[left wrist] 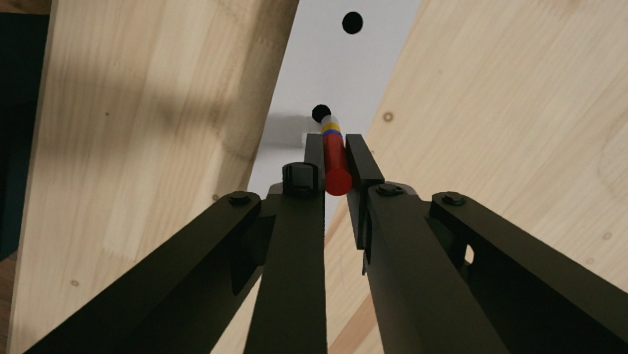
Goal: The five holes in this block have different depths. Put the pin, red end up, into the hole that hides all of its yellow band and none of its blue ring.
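Note:
The pin [336,159] is held red end up, its red top towards the camera. Its blue ring, yellow band and pale lower end all show beyond the fingertips. My left gripper [333,158] is shut on the pin's red part, over the block. The light grey block [320,65] runs slantwise under the fingers. Two dark holes show in it: one hole [319,113] right at the pin's lower end, and another hole [352,23] farther up the view. The pin's tip overlaps the near hole's lower right edge; its height above the block is hard to tell. My right gripper is not in view.
The light wooden table top [500,100] lies on both sides of the block. Its edge runs down the left of the view, with a dark surface [17,125] beyond it. Shadows of the gripper fall on the block and the wood at the left.

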